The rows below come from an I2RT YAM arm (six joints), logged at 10 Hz.
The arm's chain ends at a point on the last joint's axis. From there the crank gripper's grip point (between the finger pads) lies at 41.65 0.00 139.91 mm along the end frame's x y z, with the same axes.
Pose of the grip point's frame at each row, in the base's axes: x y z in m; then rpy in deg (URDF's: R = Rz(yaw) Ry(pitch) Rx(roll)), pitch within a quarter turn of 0, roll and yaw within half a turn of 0:
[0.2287 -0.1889 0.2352 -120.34 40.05 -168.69]
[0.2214 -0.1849 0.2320 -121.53 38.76 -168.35]
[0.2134 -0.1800 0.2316 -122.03 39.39 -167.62]
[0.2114 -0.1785 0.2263 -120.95 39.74 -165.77]
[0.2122 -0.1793 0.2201 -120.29 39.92 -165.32]
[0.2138 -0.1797 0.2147 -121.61 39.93 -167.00]
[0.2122 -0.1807 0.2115 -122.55 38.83 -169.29]
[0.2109 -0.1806 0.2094 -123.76 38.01 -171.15]
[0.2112 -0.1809 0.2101 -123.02 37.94 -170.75]
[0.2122 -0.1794 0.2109 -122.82 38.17 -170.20]
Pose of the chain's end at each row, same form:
[0.1917 -0.0732 0.3161 -120.34 40.05 -168.69]
[0.1843 -0.0708 0.3151 -121.53 38.76 -168.35]
[0.1734 -0.0673 0.3154 -122.03 39.39 -167.62]
[0.1684 -0.0656 0.3083 -120.95 39.74 -165.77]
[0.1687 -0.0658 0.3009 -120.29 39.92 -165.32]
[0.1723 -0.0670 0.2977 -121.61 39.93 -167.00]
[0.1758 -0.0676 0.2963 -122.55 38.83 -169.29]
[0.1781 -0.0680 0.2963 -123.76 38.01 -171.15]
[0.1785 -0.0674 0.2958 -123.02 37.94 -170.75]
[0.1783 -0.0659 0.2963 -122.82 38.17 -170.20]

